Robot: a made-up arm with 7 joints.
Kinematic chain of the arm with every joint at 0, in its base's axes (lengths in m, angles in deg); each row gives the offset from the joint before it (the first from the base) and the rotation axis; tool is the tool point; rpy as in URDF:
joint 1: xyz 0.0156 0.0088 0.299 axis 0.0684 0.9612 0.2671
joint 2: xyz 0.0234 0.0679 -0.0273 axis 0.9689 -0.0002 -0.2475
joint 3: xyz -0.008 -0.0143 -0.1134 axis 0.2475 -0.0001 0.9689
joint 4: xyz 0.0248 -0.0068 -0.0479 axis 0.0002 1 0
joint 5: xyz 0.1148 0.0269 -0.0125 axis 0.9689 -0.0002 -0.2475
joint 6: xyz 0.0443 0.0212 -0.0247 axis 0.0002 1 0
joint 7: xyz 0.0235 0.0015 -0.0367 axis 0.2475 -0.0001 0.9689
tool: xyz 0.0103 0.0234 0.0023 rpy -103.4 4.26 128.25
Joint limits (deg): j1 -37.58..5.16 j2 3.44..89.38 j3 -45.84..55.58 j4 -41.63..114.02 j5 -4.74..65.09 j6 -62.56..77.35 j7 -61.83..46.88
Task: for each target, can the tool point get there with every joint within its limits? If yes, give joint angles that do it. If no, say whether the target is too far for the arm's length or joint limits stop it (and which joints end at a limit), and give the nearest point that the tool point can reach.
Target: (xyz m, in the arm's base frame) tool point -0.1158 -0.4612 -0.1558
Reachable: no: too far | nearest point 0.0995 -0.0581 -0.0668 | short by 0.466 m
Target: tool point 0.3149 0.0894 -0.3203
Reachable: no: too far | nearest point 0.2058 0.0837 -0.0843 | short by 0.260 m
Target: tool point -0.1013 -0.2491 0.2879
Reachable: no: joint limits stop it (at a limit: joint 1, joint 3, joint 4, joint 5, joint 6, joint 7) | nearest point 0.1599 -0.0772 0.3546 | short by 0.320 m
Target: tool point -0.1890 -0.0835 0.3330
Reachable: no: joint limits stop it (at a limit: joint 1, joint 2, joint 3, joint 4, joint 5) | nearest point 0.0339 0.0781 0.4476 | short by 0.298 m
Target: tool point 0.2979 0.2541 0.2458
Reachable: yes | joints -21.28 34.01 19.05 12.71 56.27 1.39 10.85
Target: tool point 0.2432 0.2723 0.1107
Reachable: yes | joints -10.53 33.55 3.31 26.78 41.66 57.12 -32.57
